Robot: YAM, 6 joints.
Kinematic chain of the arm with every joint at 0, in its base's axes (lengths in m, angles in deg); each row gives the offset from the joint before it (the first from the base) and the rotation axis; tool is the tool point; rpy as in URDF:
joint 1: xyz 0 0 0.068 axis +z
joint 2: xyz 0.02 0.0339 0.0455 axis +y
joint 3: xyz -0.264 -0.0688 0 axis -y
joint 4: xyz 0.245 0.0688 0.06 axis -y
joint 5: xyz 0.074 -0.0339 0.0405 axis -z
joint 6: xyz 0.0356 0 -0.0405 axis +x
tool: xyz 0 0 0 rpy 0 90 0
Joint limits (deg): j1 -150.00..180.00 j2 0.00..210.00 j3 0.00..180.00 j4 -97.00..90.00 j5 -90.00..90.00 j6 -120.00..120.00
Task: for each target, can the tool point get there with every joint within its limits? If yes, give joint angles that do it. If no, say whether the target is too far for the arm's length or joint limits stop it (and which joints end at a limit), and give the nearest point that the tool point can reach.
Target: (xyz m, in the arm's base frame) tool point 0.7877 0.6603 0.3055
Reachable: no: too far | nearest point 0.4865 0.4078 0.2306 | short by 0.400 m
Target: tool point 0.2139 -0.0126 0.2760
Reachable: yes | joints -8.33 59.96 21.42 60.87 -31.37 5.86
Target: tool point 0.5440 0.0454 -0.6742
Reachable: no: too far | nearest point 0.3967 0.0331 -0.3481 | short by 0.358 m
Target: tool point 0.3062 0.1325 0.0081
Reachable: yes | joints 22.44 130.07 38.43 57.81 -9.09 56.56
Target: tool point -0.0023 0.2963 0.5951
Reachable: yes | joints 95.73 105.55 156.56 -51.54 50.15 -12.95
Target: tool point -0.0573 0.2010 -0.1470
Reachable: yes | joints 99.16 163.87 58.09 -19.19 -43.71 -5.45
